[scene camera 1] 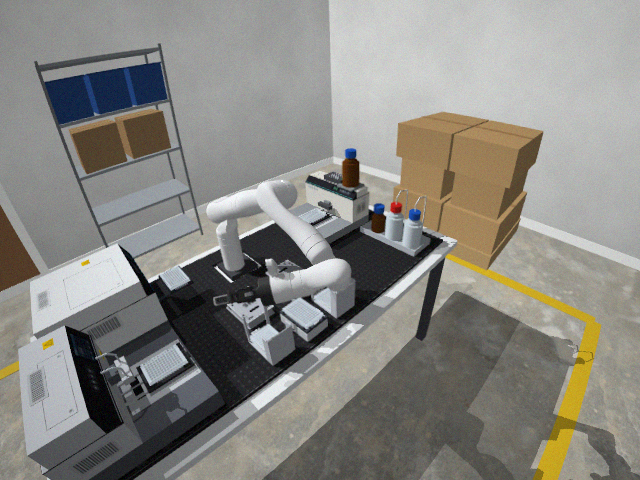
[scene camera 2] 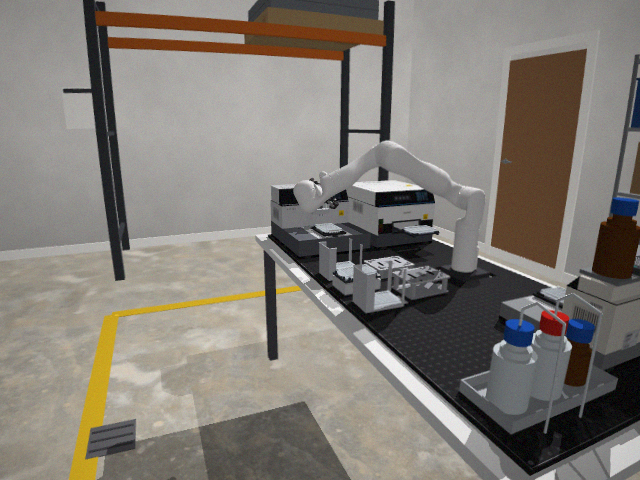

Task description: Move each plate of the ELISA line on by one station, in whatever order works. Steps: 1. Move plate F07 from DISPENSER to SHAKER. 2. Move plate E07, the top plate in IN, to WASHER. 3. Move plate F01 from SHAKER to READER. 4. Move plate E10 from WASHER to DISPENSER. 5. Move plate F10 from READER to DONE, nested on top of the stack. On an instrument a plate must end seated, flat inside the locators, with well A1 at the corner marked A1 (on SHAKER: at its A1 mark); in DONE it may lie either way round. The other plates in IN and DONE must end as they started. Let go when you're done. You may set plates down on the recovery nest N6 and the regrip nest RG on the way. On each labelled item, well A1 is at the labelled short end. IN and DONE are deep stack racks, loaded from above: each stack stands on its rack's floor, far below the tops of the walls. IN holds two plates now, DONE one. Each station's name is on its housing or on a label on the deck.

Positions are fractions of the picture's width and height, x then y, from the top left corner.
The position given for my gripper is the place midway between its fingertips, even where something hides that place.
Note:
In view: my gripper (scene camera 1: 0.34, 0.63) and a dispenser deck (scene camera 2: 0.80, 0.64).

